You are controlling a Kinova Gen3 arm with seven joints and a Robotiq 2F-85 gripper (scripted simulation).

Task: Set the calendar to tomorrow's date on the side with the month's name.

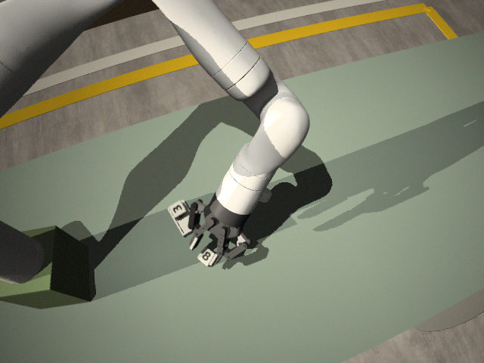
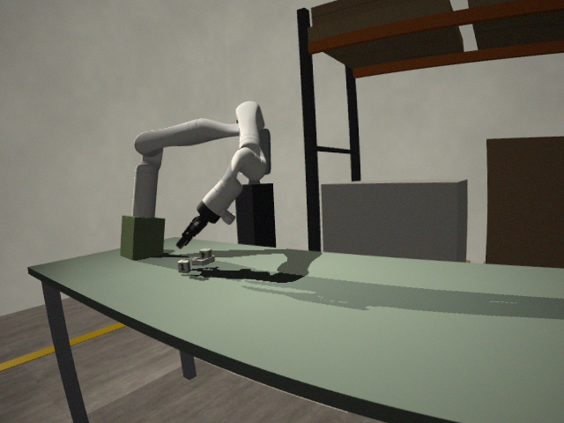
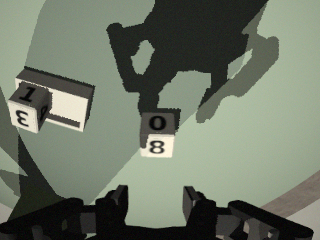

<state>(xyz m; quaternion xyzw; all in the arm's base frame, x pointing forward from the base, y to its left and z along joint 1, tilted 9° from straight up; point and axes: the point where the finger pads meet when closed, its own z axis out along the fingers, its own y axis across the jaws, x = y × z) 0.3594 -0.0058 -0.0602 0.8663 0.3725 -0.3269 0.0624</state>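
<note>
Right now my hand is 80 mm above the white cube. Also, from my hand: white tray: 100 mm to the left, 80 mm below, 50 mm behind.
</note>
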